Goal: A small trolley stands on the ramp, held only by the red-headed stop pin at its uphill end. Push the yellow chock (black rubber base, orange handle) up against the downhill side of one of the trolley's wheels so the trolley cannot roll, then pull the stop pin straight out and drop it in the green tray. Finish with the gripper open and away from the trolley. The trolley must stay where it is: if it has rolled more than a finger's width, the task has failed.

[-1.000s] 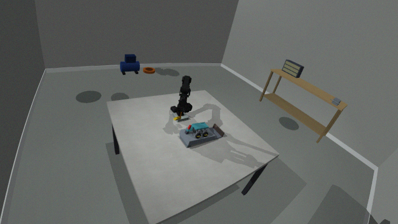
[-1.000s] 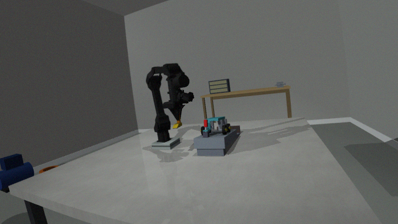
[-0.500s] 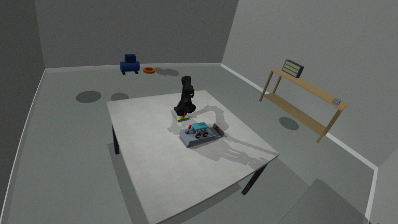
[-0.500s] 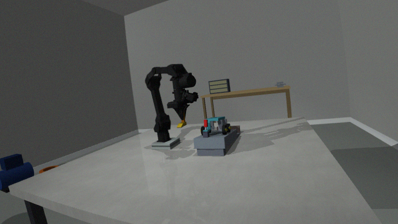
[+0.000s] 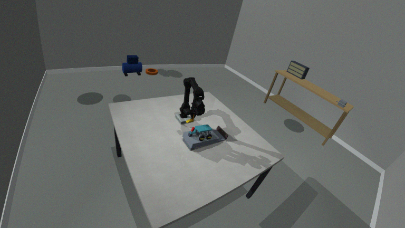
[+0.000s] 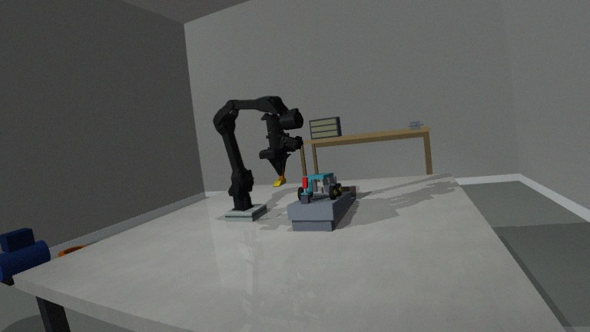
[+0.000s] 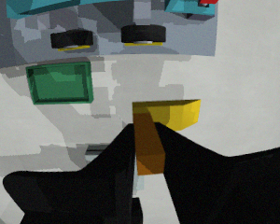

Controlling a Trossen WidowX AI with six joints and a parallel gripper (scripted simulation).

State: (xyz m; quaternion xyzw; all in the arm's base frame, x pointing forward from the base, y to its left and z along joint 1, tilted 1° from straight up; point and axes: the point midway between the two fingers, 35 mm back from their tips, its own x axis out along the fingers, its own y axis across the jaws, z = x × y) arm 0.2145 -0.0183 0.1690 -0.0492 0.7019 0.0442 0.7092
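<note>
Right now the red-headed stop pin is 110 mm ahead of my gripper tip, 50 mm to the right of it and 40 mm below it. Round my gripper tip: grey ramp: 120 mm ahead, 50 mm to the left, 120 mm below; yellow chock: 20 mm to the right, 10 mm below; teal trolley: 120 mm ahead, 50 mm to the left, 60 mm below.
</note>
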